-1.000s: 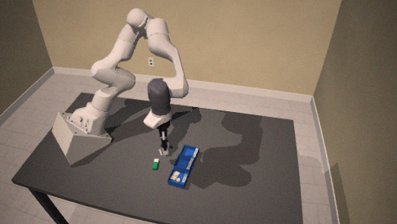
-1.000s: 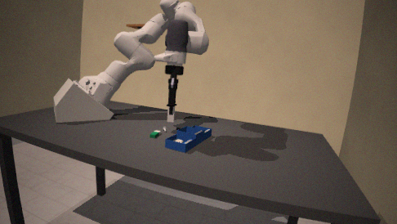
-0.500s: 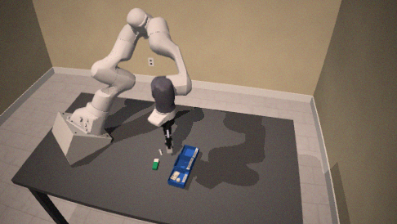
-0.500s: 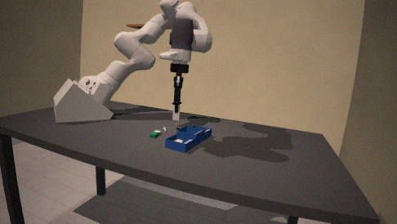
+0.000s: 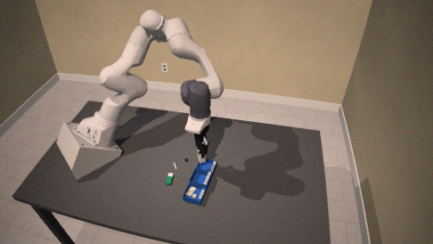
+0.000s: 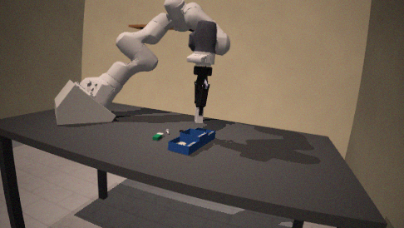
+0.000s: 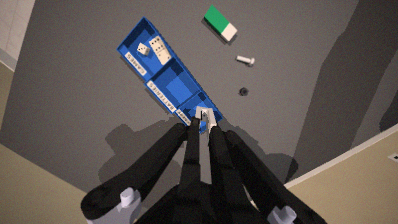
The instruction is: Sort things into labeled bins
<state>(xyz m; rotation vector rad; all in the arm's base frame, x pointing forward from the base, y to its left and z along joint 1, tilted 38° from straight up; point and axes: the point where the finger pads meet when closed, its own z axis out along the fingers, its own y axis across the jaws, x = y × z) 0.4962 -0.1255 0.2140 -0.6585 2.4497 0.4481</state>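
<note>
The eraser lies 14 cm behind my hand, 10 cm below it and 9 cm to the right of it. Also, from my hand: white bolt: 14 cm behind, 10 cm below, 1 cm to the right; dark round thing: 10 cm below, 9 cm behind, 4 cm to the left; pale grey piece: 3 cm below.
</note>
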